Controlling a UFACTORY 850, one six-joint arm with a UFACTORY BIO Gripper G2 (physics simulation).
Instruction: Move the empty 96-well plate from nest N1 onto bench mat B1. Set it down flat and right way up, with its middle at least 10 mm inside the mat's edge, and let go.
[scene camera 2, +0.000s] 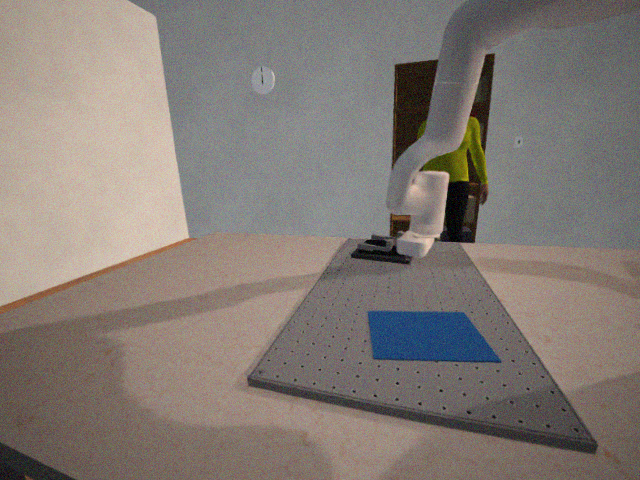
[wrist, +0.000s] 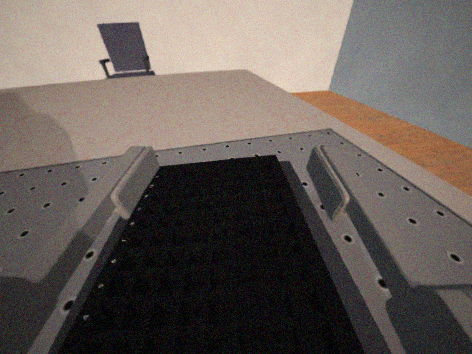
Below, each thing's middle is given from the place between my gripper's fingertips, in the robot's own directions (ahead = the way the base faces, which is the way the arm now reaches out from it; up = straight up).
Right now my hand is 6 cm past the black 96-well plate (wrist: 220, 249), 2 cm to the right of it and 1 cm above it. Round my hand: blue bench mat B1 (scene camera 2: 396, 335) (39 cm to the left, 17 cm behind, 3 cm below).
